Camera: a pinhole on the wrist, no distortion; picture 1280 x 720 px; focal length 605.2 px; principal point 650.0 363.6 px. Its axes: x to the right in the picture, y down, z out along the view. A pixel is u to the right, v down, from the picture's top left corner.
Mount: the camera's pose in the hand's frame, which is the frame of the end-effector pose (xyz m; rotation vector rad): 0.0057 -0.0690 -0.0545 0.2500 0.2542 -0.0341
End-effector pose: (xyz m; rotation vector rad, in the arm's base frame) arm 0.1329 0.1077 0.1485 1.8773 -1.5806 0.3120
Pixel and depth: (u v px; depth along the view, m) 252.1 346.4 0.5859
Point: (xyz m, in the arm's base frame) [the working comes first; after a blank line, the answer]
In the camera's frame: -0.3852 -0.0167 0.5859

0.1634 -0.0632 -0.4989
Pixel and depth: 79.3 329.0 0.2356
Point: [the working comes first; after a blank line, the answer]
In the camera's frame: -0.2222 -0.0135 0.2356

0.1790 0.1011 -0.1496
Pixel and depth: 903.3 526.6 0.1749
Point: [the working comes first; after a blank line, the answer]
In the camera's frame: 0.0732 0.0471 0.1749

0.2029 -0.0476 0.1186
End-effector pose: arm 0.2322 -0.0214 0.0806 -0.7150 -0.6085 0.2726
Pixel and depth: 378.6 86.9 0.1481
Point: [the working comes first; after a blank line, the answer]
In the camera's frame: -0.0664 -0.0677 0.1481

0.1648 -0.1130 0.2365
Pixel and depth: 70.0 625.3 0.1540
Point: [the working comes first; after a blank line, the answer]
In the camera's frame: -0.1476 0.0666 0.1540

0.0711 -0.0177 0.1541
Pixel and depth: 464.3 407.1 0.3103
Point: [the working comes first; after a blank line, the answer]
In the camera's frame: -0.0952 0.0223 0.3103

0.0677 0.0246 0.3194
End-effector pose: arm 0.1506 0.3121 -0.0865 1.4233 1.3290 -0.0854
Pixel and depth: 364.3 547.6 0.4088
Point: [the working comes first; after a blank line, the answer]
In the camera's frame: -0.1930 0.1243 0.4088

0.3283 -0.0411 -0.2184
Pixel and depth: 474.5 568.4 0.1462
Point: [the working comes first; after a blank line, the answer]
In the camera's frame: -0.0424 0.0495 0.1462

0.1724 0.2235 -0.1641
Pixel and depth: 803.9 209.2 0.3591
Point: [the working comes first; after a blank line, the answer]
In the camera's frame: 0.0913 -0.0916 0.3591

0.1751 0.1884 -0.4503
